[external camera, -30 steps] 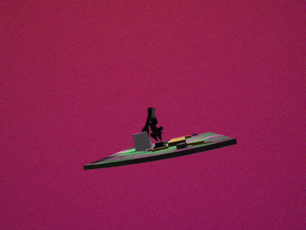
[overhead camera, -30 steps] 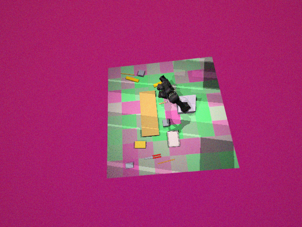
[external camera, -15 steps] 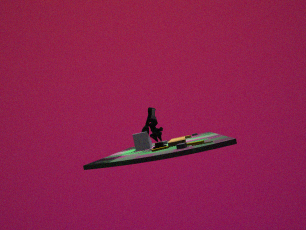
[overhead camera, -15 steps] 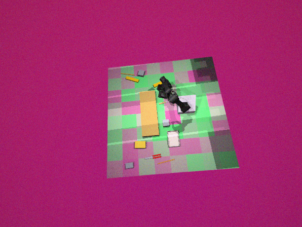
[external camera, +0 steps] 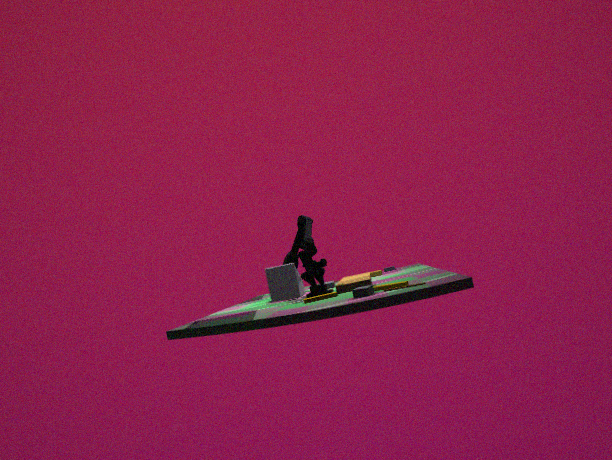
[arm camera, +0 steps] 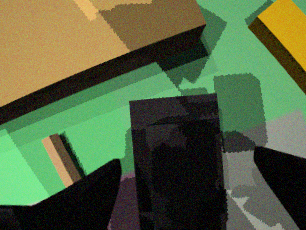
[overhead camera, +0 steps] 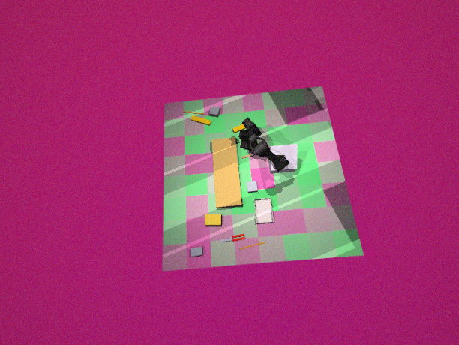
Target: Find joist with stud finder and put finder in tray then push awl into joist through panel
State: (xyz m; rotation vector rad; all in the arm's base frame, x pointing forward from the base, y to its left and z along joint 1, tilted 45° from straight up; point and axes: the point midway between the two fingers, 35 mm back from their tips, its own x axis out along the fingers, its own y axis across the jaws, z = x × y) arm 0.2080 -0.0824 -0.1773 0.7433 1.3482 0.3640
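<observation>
My gripper tip is 3 cm past the stud finder and 1 cm to the right of it. The rest, counted from my gripper tip: yellow block (58 cm to the left, 24 cm ahead, 3 cm below); white tray (51 cm to the left, 11 cm behind, 3 cm below); awl (10 cm to the left, 4 cm below, 3 cm behind).
</observation>
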